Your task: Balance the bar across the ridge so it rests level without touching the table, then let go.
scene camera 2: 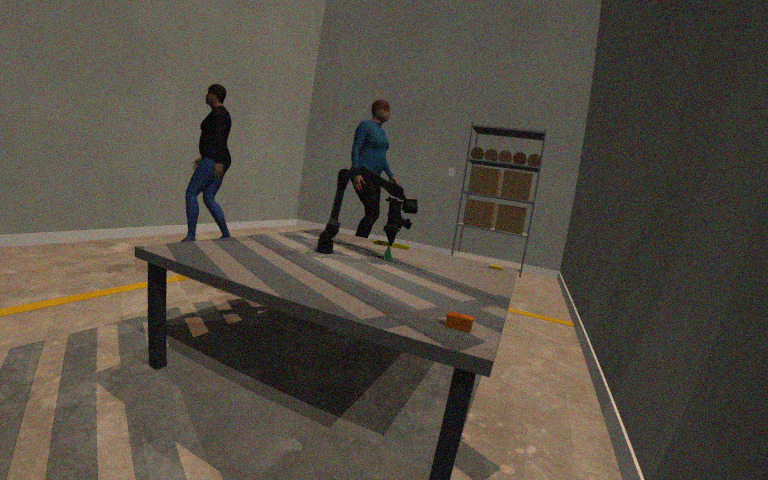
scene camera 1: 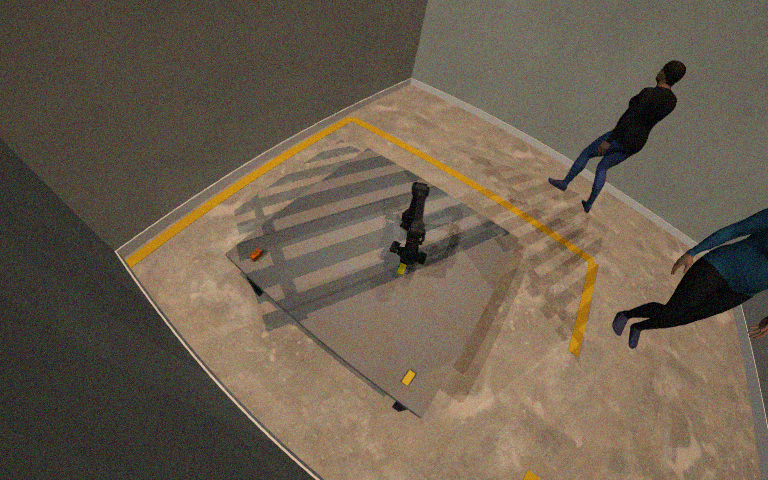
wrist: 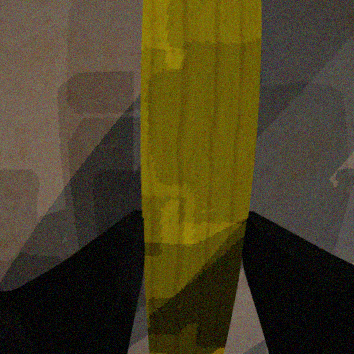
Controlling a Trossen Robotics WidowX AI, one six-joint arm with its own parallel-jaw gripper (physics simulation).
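Places are measured from the arm's base along level axes (x ahead, y left, z up), in millimetres.
Where they show: gripper, fingertip midpoint: [scene camera 2: 391,244] [wrist: 192,223]; arm's base, origin of the base link: [scene camera 2: 324,252] [scene camera 1: 406,225].
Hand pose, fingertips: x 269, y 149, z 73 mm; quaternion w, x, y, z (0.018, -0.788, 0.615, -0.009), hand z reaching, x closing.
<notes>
Each offset is from my fingertips to the top centre of the thing. Level surfaces: height alone.
The yellow bar @[dx -1, dy +0, dz +10 mm] [scene camera 1: 402,269] [scene camera 2: 399,246] [wrist: 200,125] is held between the fingers of my gripper [scene camera 2: 390,243] [wrist: 192,223], which is shut on it. In the wrist view the bar runs lengthwise between the two black fingertips. The green ridge @[dx -7, dy -7, dz -11 mm] [scene camera 2: 387,255] stands on the table directly under the bar in scene camera 2. Its peak reaches the bar's underside in that view, but whether they touch is too small to tell. The bar's ends are above the table there. The ridge is hidden under the bar in the wrist view.
An orange block @[dx +471, dy -649, dz -40 mm] [scene camera 1: 256,254] [scene camera 2: 459,321] lies near one table corner. A flat yellow block @[dx +471, dy +351, dz -56 mm] [scene camera 1: 408,377] [scene camera 2: 495,267] lies near another corner. Both are well away from the arm. Striped shadows cross the table @[dz -73 mm] [scene camera 1: 362,339] [scene camera 2: 317,305]. Two people stand beyond it.
</notes>
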